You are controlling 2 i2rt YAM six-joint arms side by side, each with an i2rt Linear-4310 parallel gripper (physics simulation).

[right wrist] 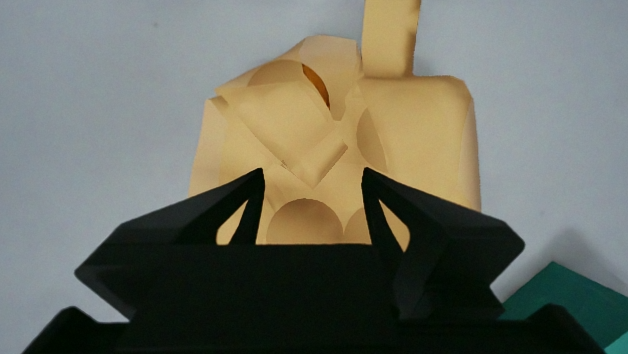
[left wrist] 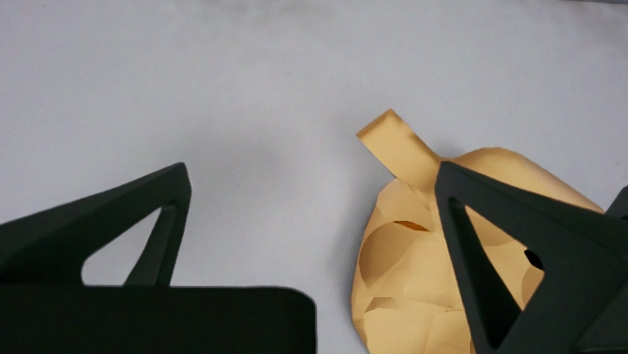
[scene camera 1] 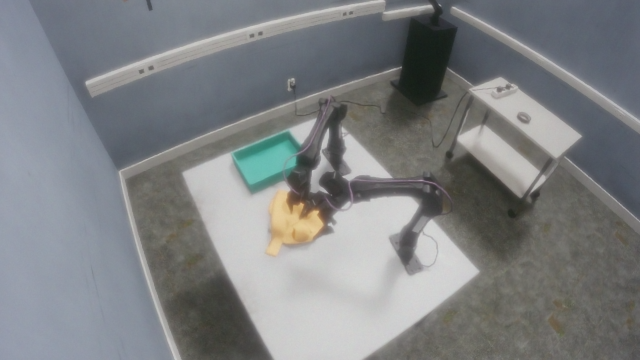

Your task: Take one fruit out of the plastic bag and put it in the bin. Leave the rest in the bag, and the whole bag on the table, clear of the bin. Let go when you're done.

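The orange-yellow bag (scene camera 1: 285,227) (left wrist: 410,270) (right wrist: 420,130) lies crumpled on the table, its strap sticking out. Rounded bulges show in its surface. A small orange sliver (left wrist: 412,226) (right wrist: 317,85) shows in a gap of the bag; I cannot tell which fruit it is. The teal bin (scene camera 1: 272,178) (right wrist: 565,295) stands apart from the bag. My right gripper (scene camera 1: 297,209) (right wrist: 313,176) is partly open above the bag, with no object visible between its fingertips. My left gripper (scene camera 1: 316,220) (left wrist: 312,175) is wide open and empty beside the bag, its one finger overlapping the bag in the left wrist view.
Both arms come close together over the bag in scene camera 1. The white table (scene camera 1: 320,310) carries the arms, bag and bin. A white cart (scene camera 1: 530,120) and a black pedestal (scene camera 1: 427,60) stand on the floor beyond it. A wall rises behind the bin.
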